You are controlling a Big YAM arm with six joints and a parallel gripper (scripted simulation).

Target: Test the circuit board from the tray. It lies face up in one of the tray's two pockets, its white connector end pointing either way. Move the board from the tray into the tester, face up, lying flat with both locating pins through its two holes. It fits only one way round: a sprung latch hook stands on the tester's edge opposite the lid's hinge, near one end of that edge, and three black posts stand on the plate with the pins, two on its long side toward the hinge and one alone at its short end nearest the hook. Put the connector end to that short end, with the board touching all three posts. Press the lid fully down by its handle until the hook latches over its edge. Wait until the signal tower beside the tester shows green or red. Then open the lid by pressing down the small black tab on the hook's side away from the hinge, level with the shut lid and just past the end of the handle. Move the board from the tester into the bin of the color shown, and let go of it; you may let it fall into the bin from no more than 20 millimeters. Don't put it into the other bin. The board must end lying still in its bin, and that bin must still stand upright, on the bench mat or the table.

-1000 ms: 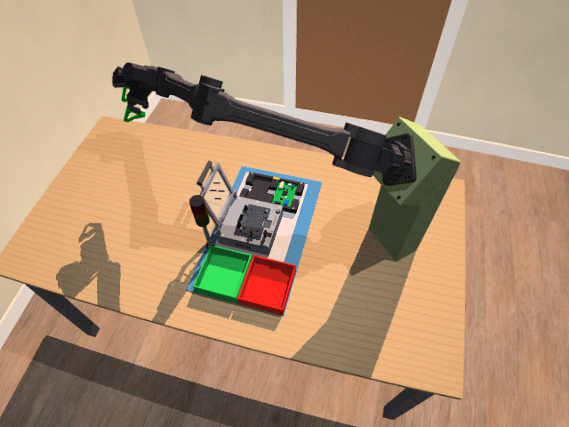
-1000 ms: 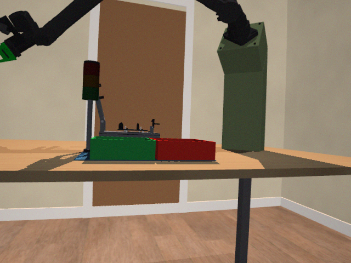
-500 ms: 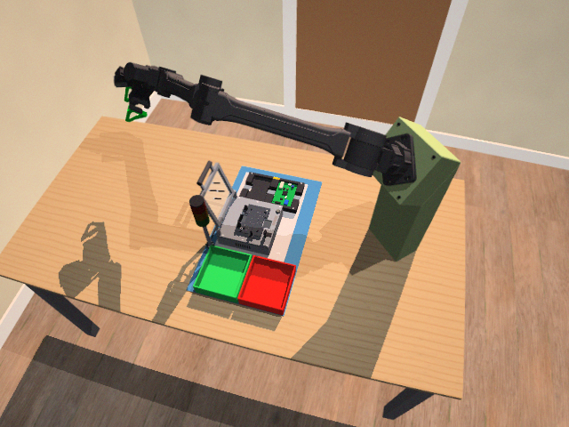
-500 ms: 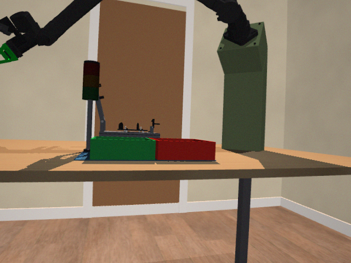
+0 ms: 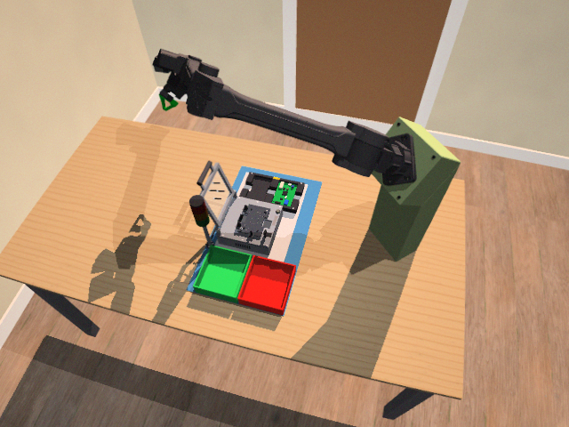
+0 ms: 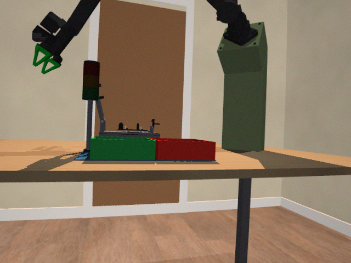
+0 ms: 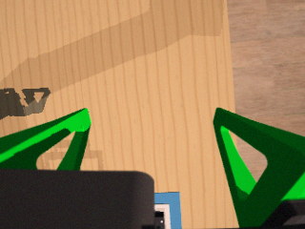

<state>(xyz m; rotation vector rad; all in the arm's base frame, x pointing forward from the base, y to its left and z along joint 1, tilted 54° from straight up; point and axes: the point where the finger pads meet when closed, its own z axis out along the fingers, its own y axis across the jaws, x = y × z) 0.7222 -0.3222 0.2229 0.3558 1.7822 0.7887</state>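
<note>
My hand is 44 cm past the green circuit board, 1 cm to the right of it and 28 cm above it. The rest, counted from my hand: latch hook: 48 cm behind, 23 cm to the left, 22 cm below; tester plate: 40 cm behind, 19 cm to the left, 23 cm below; tester lid: 29 cm behind, 21 cm to the left, 12 cm below.
</note>
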